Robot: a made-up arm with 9 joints. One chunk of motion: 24 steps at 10 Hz.
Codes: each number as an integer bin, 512 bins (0 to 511) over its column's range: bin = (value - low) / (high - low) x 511, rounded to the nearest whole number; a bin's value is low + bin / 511 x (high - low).
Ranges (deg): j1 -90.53..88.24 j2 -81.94..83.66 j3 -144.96..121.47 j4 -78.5..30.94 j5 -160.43..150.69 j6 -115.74..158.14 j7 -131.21..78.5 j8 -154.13..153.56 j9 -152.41..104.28
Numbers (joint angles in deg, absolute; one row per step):
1: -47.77 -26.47 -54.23 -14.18 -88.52 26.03 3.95 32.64 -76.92
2: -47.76 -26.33 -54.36 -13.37 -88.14 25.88 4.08 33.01 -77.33
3: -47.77 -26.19 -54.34 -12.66 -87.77 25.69 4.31 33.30 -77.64
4: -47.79 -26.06 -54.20 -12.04 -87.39 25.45 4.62 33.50 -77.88
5: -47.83 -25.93 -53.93 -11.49 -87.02 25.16 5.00 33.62 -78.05
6: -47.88 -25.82 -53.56 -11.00 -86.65 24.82 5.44 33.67 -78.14
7: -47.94 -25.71 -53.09 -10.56 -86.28 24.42 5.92 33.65 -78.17
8: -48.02 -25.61 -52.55 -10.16 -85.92 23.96 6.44 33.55 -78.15
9: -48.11 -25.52 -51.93 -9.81 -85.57 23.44 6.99 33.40 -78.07
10: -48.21 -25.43 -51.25 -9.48 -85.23 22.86 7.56 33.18 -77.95
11: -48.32 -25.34 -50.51 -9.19 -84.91 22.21 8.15 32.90 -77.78
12: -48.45 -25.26 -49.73 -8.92 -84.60 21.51 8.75 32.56 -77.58
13: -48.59 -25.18 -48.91 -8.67 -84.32 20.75 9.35 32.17 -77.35
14: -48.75 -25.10 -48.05 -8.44 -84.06 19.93 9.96 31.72 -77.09
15: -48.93 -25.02 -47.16 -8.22 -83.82 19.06 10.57 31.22 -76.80
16: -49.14 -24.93 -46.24 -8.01 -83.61 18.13 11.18 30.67 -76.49
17: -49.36 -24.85 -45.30 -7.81 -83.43 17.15 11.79 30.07 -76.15
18: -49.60 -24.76 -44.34 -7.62 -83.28 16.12 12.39 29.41 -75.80
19: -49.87 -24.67 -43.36 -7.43 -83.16 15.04 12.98 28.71 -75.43
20: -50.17 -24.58 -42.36 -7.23 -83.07 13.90 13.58 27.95 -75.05
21: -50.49 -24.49 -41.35 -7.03 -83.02 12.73 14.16 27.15 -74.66
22: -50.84 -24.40 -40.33 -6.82 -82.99 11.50 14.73 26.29 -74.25
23: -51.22 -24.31 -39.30 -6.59 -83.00 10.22 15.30 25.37 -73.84
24: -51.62 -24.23 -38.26 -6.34 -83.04 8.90 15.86 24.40 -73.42
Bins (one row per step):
1: 122 171 174 300 118 265 329 310 150
2: 122 172 174 304 119 264 330 311 149
3: 122 172 174 307 119 264 330 311 149
4: 122 172 174 310 120 263 331 312 148
5: 122 173 175 313 121 263 332 312 148
6: 122 173 175 315 121 262 333 312 148
7: 122 174 176 317 122 262 334 312 148
8: 122 174 177 319 122 261 335 312 148
9: 121 174 178 321 123 260 337 311 148
10: 121 174 180 322 124 259 338 311 148
11: 121 175 181 324 124 257 340 311 149
12: 120 175 183 325 125 256 341 310 149
13: 120 175 184 326 125 255 343 309 149
14: 119 175 186 327 125 253 344 309 150
15: 119 176 188 328 126 252 345 308 151
16: 118 176 189 329 126 250 347 307 151
17: 118 176 191 330 126 248 348 306 152
18: 117 176 193 331 127 246 350 305 153
19: 116 177 195 332 127 244 351 304 153
20: 115 177 197 333 127 242 353 302 154
21: 114 177 199 334 127 240 354 301 155
22: 113 178 201 335 127 237 356 300 156
23: 112 178 203 336 127 235 357 298 156
24: 111 178 205 337 127 233 358 296 157

